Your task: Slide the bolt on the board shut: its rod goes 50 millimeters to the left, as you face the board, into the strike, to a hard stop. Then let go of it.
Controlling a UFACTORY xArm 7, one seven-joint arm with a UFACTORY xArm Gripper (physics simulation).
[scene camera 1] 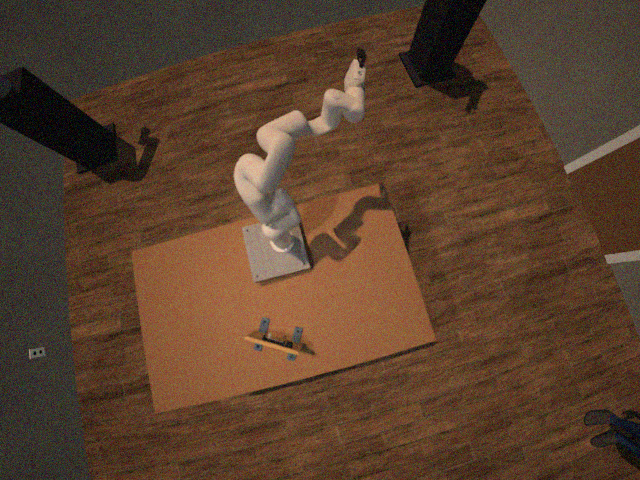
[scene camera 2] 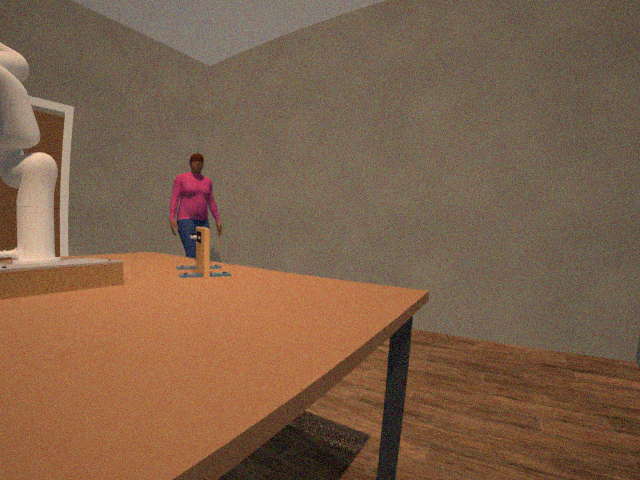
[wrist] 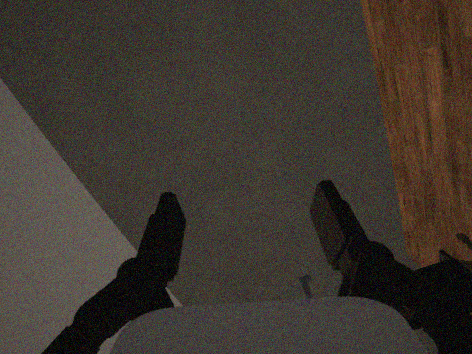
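Pixels of known places: gripper, between the fingertips: [scene camera 1: 355,60] [wrist: 246,201]; arm's base, origin of its link: [scene camera 2: 37,262].
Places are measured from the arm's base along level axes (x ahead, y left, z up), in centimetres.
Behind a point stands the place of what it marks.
The board [scene camera 1: 271,345] {x 48.1, y -16.8, z 10.5 cm} [scene camera 2: 205,253] {x 40.9, y -27.7, z 2.5 cm} stands upright on blue-grey feet on the table, seen nearly edge-on in both scene views. The dark bolt [scene camera 1: 278,341] {x 47.7, y -14.0, z 7.4 cm} [scene camera 2: 199,236] {x 44.0, y -20.5, z 7.5 cm} is on the board's face toward the arm's base; how far its rod is out is too small to tell. A small light part sticks out from that face. My gripper [scene camera 1: 361,51] {x -49.4, y 52.3, z 50.2 cm} [wrist: 246,201] {x -49.4, y 52.3, z 50.2 cm} is open and empty, with its fingers wide apart in the wrist view. It is far from the board, raised beyond the table's far edge. The board does not show in the wrist view.
The arm's base plate [scene camera 1: 276,271] {x 14.8, y -7.3, z 0.5 cm} is on the table [scene camera 1: 196,310] {x 21.8, y -56.4, z -5.6 cm} [scene camera 2: 206,330] {x 9.3, y -66.5, z -5.6 cm}, between the gripper and the board. Two dark pillars [scene camera 1: 444,36] [scene camera 1: 62,124] stand beyond the table. A person in a pink top [scene camera 2: 193,196] stands behind the table.
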